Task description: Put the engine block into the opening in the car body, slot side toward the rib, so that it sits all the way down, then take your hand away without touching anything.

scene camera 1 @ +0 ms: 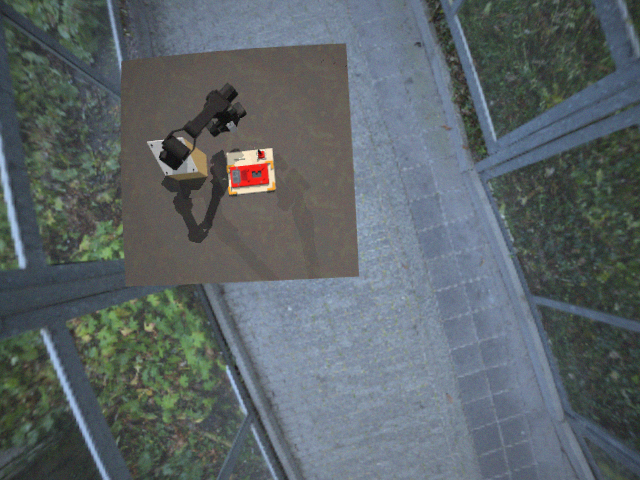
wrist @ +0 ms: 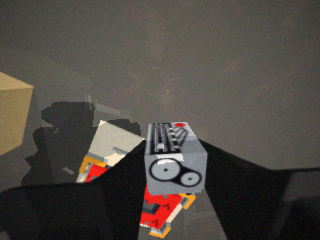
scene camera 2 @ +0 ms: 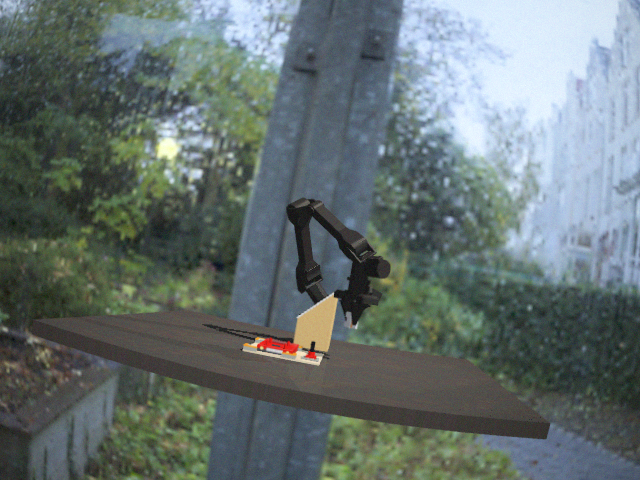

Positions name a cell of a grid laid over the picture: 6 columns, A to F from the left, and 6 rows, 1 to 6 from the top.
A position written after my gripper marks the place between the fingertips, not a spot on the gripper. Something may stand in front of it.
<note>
My gripper (scene camera 2: D5) holds a grey engine block (wrist: D5). Further things: a red car body (scene camera 1: C3).
The red car body shows as well in the wrist view (wrist: C6). My gripper is seen too in the wrist view (wrist: D4).
</note>
